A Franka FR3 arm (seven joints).
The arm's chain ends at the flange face. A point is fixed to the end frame.
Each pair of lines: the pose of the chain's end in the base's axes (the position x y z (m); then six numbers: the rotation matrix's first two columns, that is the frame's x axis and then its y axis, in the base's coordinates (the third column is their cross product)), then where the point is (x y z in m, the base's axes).
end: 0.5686 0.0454 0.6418 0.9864 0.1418 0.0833 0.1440 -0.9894 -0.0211
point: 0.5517 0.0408 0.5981
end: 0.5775 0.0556 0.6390 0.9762 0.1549 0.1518 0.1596 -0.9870 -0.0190
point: 0.5636 0.0512 0.5942
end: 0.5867 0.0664 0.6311 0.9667 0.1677 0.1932 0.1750 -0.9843 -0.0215
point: 0.5748 0.0622 0.5858
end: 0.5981 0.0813 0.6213 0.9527 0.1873 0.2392 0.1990 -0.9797 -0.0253
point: 0.5883 0.0774 0.5754
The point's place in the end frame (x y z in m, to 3 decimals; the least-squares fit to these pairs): -0.021 0.003 0.042
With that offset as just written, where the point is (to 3 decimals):
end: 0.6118 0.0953 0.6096 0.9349 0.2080 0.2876 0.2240 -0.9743 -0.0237
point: 0.604 0.092 0.563
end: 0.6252 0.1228 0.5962 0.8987 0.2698 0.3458 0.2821 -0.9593 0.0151
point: 0.621 0.118 0.550
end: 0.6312 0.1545 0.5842 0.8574 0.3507 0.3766 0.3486 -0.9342 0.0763
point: 0.630 0.147 0.538
